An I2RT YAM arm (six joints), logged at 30 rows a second.
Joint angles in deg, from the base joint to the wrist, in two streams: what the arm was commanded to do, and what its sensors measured. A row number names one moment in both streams.
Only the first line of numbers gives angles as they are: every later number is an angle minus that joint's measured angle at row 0.
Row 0, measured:
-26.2 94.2 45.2 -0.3 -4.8 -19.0
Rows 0 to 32, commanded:
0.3 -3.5 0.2 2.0 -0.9 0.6
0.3 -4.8 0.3 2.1 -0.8 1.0
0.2 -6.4 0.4 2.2 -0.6 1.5
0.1 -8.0 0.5 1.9 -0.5 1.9
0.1 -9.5 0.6 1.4 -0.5 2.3
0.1 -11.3 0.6 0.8 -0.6 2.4
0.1 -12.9 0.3 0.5 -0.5 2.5
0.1 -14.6 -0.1 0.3 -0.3 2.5
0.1 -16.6 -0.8 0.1 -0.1 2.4
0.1 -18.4 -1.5 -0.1 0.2 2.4
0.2 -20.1 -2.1 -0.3 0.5 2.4
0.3 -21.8 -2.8 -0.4 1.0 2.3
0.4 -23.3 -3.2 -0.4 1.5 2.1
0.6 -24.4 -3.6 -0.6 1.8 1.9
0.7 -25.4 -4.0 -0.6 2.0 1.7
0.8 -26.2 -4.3 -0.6 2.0 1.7
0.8 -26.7 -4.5 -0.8 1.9 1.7
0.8 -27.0 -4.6 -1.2 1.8 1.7
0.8 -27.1 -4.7 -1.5 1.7 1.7
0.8 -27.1 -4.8 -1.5 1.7 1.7
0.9 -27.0 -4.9 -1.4 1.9 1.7
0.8 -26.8 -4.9 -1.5 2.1 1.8
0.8 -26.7 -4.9 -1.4 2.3 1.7
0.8 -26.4 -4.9 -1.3 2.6 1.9
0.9 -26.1 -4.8 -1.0 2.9 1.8
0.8 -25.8 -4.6 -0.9 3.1 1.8
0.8 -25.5 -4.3 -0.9 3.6 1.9
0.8 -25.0 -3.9 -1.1 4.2 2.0
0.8 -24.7 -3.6 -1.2 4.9 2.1
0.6 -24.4 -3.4 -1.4 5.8 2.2
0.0 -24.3 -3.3 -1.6 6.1 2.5
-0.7 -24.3 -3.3 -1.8 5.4 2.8
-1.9 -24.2 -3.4 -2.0 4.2 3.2
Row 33, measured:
-0.4 -24.5 -4.5 -1.7 4.0 1.7
